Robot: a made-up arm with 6 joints. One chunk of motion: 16 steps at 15 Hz.
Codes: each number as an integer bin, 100 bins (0 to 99) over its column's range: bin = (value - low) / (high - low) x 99, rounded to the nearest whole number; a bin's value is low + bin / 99 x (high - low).
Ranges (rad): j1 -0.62..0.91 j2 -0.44..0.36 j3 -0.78..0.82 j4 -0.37..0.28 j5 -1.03..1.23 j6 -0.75..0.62
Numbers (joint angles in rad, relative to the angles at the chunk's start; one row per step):
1: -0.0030 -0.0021 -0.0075 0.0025 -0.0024 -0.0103
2: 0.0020 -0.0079 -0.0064 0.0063 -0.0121 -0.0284
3: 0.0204 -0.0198 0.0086 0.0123 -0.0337 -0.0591
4: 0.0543 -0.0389 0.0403 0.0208 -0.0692 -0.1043
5: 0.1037 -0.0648 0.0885 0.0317 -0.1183 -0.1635
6: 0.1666 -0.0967 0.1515 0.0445 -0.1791 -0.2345
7: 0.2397 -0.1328 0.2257 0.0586 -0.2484 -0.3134
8: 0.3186 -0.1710 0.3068 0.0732 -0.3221 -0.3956
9: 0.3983 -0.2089 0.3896 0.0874 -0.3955 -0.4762
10: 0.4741 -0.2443 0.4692 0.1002 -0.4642 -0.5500
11: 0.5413 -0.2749 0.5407 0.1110 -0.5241 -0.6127
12: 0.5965 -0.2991 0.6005 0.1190 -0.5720 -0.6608
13: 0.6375 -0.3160 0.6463 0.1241 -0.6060 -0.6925
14: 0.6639 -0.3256 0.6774 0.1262 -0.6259 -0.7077
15: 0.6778 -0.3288 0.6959 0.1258 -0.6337 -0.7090
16: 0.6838 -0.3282 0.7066 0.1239 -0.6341 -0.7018
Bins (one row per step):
1: 40 54 48 57 45 53
2: 40 53 48 57 45 52
3: 41 52 49 58 44 50
4: 44 50 51 60 42 47
5: 47 46 54 61 40 42
6: 51 42 58 63 37 37
7: 56 38 62 65 34 32
8: 61 33 67 68 31 26
9: 66 29 72 70 28 20
10: 71 24 77 72 25 14
11: 75 20 82 73 22 10
12: 79 17 85 74 20 6
13: 81 15 88 75 19 4
14: 83 14 90 76 18 3
15: 84 14 91 76 17 3
16: 84 14 92 75 17 3

